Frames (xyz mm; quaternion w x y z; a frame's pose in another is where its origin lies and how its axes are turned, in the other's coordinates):
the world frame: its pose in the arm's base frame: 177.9 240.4 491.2 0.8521 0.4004 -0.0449 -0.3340
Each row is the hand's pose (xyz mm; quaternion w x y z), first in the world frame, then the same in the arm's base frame.
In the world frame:
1: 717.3 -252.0 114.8 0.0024 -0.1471 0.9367 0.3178
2: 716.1 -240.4 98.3 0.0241 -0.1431 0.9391 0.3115
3: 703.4 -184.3 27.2 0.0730 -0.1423 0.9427 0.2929
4: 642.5 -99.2 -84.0 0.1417 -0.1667 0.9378 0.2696
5: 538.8 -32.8 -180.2 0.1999 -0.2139 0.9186 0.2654
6: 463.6 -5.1 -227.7 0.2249 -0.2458 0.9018 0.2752
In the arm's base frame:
1: 558.4 -383.6 252.2 0.2091 0.1742 0.7199 0.6384
2: 569.3 -366.8 249.6 0.2240 0.1874 0.7222 0.6270
3: 613.9 -287.1 244.0 0.2593 0.2097 0.7302 0.5963
4: 650.5 -138.9 241.1 0.3196 0.2158 0.7405 0.5504
5: 638.8 16.9 243.3 0.3859 0.1927 0.7390 0.5176
6: 611.8 106.1 245.3 0.4225 0.1695 0.7303 0.5094

